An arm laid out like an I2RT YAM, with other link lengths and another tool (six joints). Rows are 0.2 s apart.
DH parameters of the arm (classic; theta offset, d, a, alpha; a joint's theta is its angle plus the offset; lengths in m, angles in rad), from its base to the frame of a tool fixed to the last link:
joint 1: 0 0.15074 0.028 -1.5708
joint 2: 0 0 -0.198 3.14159
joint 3: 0.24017 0 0.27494 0
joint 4: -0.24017 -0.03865 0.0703 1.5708
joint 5: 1.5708 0.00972 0 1.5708
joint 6: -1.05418 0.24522 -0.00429 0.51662
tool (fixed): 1.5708 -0.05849 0 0
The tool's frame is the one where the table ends.
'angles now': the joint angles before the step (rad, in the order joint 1, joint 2, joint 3, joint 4, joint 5, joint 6). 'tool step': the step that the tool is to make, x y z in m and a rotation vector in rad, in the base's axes. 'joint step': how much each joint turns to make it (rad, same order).
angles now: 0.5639 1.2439 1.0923 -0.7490 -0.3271 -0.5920
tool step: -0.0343 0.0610 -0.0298 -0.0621 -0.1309 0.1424
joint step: 0.2515 0.0599 -0.0888 0.2099 0.1703 -0.0015
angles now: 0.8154 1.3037 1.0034 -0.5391 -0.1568 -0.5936
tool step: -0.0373 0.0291 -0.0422 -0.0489 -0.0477 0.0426
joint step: 0.1767 0.0735 -0.0922 0.1615 0.1399 0.0550
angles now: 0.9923 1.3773 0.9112 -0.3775 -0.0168 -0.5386
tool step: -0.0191 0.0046 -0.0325 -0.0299 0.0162 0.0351
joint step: 0.0491 0.0524 -0.0566 0.0751 0.0106 0.0094
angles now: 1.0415 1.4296 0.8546 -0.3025 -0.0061 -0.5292
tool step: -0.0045 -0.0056 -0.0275 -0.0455 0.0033 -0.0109
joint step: 0.0183 0.0612 -0.0293 0.0493 0.0337 0.0106
